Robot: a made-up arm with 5 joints.
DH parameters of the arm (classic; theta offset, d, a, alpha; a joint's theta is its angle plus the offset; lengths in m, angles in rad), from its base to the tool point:
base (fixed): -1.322 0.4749 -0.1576 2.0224
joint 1: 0 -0.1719 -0.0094 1.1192
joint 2: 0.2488 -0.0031 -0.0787 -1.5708
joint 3: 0 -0.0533 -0.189 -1.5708
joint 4: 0 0.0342 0.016 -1.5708
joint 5: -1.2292 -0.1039 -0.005 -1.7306
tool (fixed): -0.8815 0.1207 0 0
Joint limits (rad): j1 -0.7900..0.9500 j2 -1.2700..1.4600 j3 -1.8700..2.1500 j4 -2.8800..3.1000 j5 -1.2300..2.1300
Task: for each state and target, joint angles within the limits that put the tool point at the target. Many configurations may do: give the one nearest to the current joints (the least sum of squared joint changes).
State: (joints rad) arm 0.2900 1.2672 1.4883 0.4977 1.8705
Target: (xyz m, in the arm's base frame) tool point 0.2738 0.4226 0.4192
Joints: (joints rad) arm -0.2305 1.1750 0.6309 0.2716 2.1300
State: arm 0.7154 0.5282 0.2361 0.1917 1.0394
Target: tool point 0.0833 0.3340 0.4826
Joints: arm 0.0304 0.0982 0.1938 0.2616 0.4601
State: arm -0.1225 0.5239 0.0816 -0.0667 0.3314
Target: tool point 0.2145 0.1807 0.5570
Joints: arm 0.1687 1.0897 0.0609 0.7955 -0.0902
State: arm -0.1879 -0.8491 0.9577 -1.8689 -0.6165
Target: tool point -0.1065 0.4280 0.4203
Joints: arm -0.2267 -0.2859 0.9923 -1.2133 -0.5038
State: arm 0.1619 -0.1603 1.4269 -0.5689 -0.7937
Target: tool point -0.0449 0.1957 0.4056
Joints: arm 0.2246 -0.6879 1.6936 -0.5162 -0.4849
